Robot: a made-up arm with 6 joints.
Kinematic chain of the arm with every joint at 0, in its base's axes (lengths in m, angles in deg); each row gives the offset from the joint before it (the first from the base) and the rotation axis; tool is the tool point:
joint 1: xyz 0 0 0.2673 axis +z
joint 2: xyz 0 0 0 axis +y
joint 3: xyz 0 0 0.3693 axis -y
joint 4: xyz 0 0 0 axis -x
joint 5: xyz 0.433 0 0 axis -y
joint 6: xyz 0 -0.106 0 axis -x
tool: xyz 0 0 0
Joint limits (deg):
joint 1: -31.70..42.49
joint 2: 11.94..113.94
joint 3: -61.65..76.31
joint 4: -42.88..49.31
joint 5: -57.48..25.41
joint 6: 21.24..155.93
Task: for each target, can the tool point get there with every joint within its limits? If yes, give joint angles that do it. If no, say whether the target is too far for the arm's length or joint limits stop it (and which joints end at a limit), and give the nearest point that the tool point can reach.
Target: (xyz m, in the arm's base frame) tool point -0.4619 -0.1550 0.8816
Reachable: no: joint limits stop it (at a limit: joint 1, joint 2, joint 3, joint 4) | nearest point 0.1264 -0.1593 1.0538 | short by 0.613 m
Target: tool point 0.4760 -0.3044 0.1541
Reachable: yes | joints -22.44 51.55 4.21 -19.90 -31.19 74.60
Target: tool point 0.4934 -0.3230 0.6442
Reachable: yes | joints -23.15 23.74 25.57 13.65 -23.24 141.27
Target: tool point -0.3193 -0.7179 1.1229
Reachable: no: too far | nearest point 0.1512 -0.2145 1.0297 | short by 0.695 m
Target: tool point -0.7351 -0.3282 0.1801
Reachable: no: joint limits stop it (at a limit: joint 2, joint 3) | nearest point -0.1289 -0.0575 0.1070 | short by 0.668 m
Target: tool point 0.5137 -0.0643 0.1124
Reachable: yes | joints 4.65 52.93 -6.80 -3.82 -34.15 61.15
